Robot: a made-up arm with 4 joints. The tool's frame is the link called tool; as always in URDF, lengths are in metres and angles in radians. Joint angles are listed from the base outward.
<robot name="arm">
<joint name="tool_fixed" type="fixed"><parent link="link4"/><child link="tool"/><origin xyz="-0.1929 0.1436 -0.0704" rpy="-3.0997 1.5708 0"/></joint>
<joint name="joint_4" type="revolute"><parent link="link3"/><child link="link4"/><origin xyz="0.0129 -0.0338 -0.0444" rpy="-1.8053 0.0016 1.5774"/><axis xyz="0 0 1"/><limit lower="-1.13" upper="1.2"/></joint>
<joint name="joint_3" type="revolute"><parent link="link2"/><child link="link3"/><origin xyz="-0.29 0.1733 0.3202" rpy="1.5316 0.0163 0.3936"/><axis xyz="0 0 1"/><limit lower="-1.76" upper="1.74"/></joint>
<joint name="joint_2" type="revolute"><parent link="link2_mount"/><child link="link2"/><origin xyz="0.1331 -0.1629 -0.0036" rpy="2.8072 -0.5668 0.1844"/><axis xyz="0 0 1"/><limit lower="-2.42" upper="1.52"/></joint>
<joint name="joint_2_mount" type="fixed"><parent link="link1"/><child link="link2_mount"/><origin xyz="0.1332 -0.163 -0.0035"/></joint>
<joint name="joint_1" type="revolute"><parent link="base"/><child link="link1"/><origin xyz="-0.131 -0.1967 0.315" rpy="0.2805 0.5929 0.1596"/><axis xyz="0 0 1"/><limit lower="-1.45" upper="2.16"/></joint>
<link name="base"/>
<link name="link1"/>
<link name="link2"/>
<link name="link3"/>
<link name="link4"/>
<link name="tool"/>
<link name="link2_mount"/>
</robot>
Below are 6 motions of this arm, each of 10 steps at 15 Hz.
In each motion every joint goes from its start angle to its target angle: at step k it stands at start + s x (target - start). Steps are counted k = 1, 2, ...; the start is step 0. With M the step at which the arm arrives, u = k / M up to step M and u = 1 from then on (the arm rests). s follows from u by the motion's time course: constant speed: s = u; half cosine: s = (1 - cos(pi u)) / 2; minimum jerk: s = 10 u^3 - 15 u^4 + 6 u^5.
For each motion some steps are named. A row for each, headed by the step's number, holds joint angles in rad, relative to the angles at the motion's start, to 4 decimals.
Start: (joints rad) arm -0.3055 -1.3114 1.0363 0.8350
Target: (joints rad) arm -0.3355 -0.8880 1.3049 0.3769
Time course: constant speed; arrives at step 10
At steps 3, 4, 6, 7, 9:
3: -0.0090 0.1270 0.0806 -0.1374
4: -0.0120 0.1694 0.1074 -0.1832
6: -0.0180 0.2540 0.1612 -0.2749
7: -0.0210 0.2964 0.1880 -0.3207
9: -0.0270 0.3811 0.2417 -0.4123

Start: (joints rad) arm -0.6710 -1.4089 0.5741 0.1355
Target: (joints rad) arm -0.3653 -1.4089 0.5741 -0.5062
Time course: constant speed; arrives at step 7
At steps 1, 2, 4, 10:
1: 0.0437 0.0000 0.0000 -0.0917
2: 0.0873 0.0000 0.0000 -0.1833
4: 0.1747 0.0000 0.0000 -0.3667
10: 0.3057 0.0000 0.0000 -0.6417

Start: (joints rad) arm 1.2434 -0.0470 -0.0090 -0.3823
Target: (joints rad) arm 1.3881 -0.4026 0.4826 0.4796
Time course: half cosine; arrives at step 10
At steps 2, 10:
2: 0.0138 -0.0340 0.0469 0.0823
10: 0.1447 -0.3556 0.4916 0.8619

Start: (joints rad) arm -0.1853 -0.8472 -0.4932 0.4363
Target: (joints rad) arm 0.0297 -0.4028 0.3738 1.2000
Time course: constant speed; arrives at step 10
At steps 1, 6, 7, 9, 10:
1: 0.0215 0.0444 0.0867 0.0764
6: 0.1290 0.2666 0.5202 0.4582
7: 0.1505 0.3111 0.6069 0.5346
9: 0.1935 0.4000 0.7803 0.6873
10: 0.2150 0.4444 0.8670 0.7637

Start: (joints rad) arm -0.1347 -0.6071 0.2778 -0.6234
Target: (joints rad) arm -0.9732 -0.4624 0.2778 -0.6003
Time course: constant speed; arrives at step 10
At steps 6, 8, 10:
6: -0.5031 0.0868 0.0000 0.0139
8: -0.6708 0.1158 0.0000 0.0185
10: -0.8385 0.1447 0.0000 0.0231

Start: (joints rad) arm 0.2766 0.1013 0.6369 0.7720
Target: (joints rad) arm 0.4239 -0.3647 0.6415 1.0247
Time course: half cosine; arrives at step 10
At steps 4, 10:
4: 0.0509 -0.1610 0.0016 0.0873
10: 0.1473 -0.4660 0.0046 0.2527

